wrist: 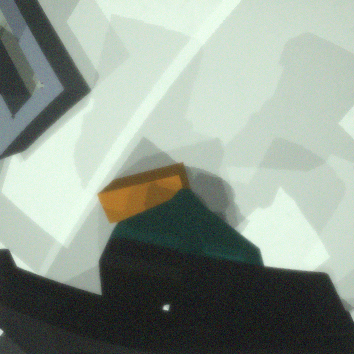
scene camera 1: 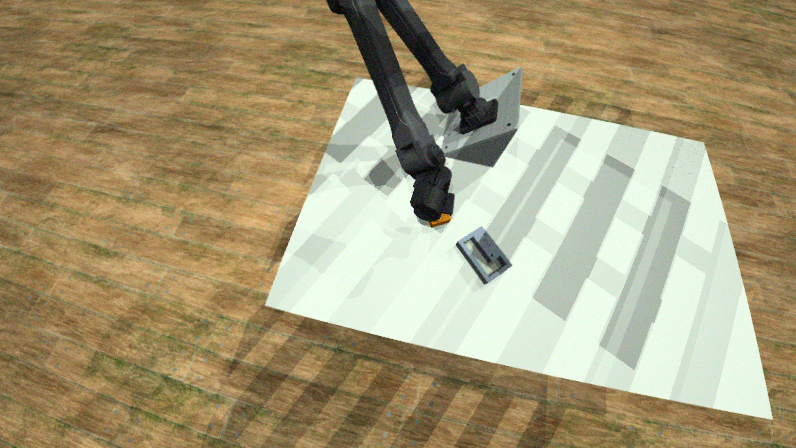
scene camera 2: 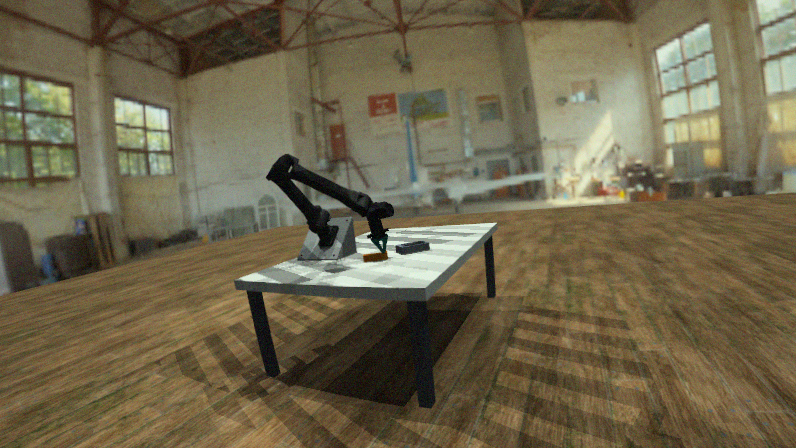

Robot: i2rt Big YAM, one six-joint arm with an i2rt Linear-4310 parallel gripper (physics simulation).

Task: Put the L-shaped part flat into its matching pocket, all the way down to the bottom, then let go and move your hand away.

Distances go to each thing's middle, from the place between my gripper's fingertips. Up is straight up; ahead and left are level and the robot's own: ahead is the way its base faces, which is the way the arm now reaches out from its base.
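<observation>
The grey pocket block point(scene camera 1: 487, 260) is 7 cm ahead of my hand, 17 cm to the left of it and 1 cm below it. Then there is the orange L-shaped part point(wrist: 122, 197), which I find 4 cm behind my hand and 2 cm below it. Of the things named here, going by their middles, the orange L-shaped part is the nearest to my hand.
</observation>
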